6 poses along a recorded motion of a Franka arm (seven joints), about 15 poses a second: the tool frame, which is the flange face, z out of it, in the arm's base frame.
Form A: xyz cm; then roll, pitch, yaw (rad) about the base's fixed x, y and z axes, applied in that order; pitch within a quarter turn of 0, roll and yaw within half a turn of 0.
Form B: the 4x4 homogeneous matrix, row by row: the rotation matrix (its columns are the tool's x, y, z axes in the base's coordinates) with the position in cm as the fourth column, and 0 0 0 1 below. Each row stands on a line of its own. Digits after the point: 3 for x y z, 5 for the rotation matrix.
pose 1, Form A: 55.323 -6.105 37.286 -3.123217 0.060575 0.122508
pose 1, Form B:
0.99068 0.12108 -0.06232 55.323
0.12198 -0.99247 0.01084 -6.105
-0.06054 -0.01834 -0.99800 37.286
0 0 0 1

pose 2, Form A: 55.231 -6.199 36.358 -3.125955 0.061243 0.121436
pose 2, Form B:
0.99077 0.12017 -0.06264 55.231
0.12091 -0.99263 0.00811 -6.199
-0.06120 -0.01561 -0.99800 36.358
0 0 0 1

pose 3, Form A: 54.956 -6.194 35.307 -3.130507 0.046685 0.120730
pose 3, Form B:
0.99164 0.11992 -0.04766 54.956
0.12031 -0.99272 0.00538 -6.194
-0.04667 -0.01107 -0.99885 35.307
0 0 0 1

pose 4, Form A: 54.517 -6.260 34.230 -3.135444 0.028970 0.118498
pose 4, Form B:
0.99257 0.11804 -0.02949 54.517
0.11817 -0.99299 0.00268 -6.260
-0.02897 -0.00615 -0.99956 34.230
0 0 0 1

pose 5, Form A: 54.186 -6.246 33.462 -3.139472 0.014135 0.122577
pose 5, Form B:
0.99240 0.12224 -0.01429 54.186
0.12226 -0.99250 0.00038 -6.246
-0.01413 -0.00212 -0.99990 33.462
0 0 0 1

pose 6, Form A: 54.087 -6.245 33.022 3.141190 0.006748 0.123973
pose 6, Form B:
0.99230 0.12366 -0.00665 54.087
0.12365 -0.99232 -0.00123 -6.245
-0.00675 0.00040 -0.99998 33.022
0 0 0 1

